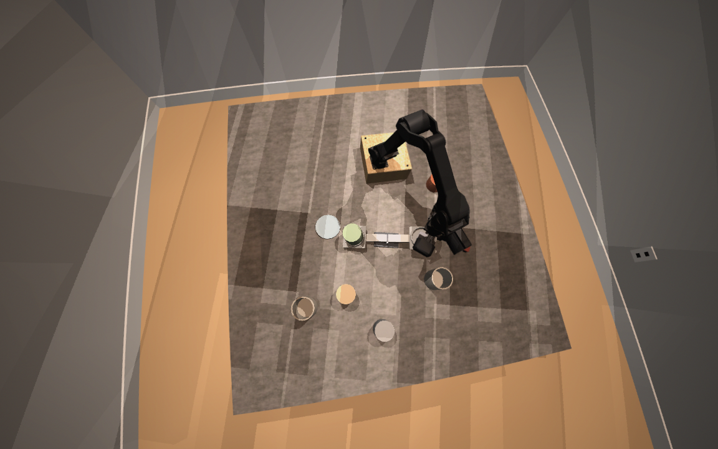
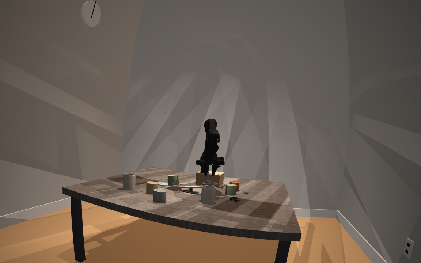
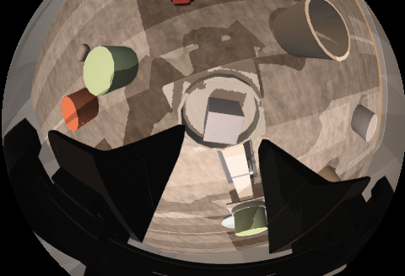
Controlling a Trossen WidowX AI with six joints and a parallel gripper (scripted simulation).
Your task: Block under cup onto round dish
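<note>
The grey block is 4 cm below my gripper tip. The rest, counted from my gripper tip: red toy car (6 cm ahead, 18 cm to the left, 11 cm below); small stone (16 cm behind, 24 cm to the left, 12 cm below); orange-red cylinder (23 cm behind, 13 cm to the left, 9 cm below).
</note>
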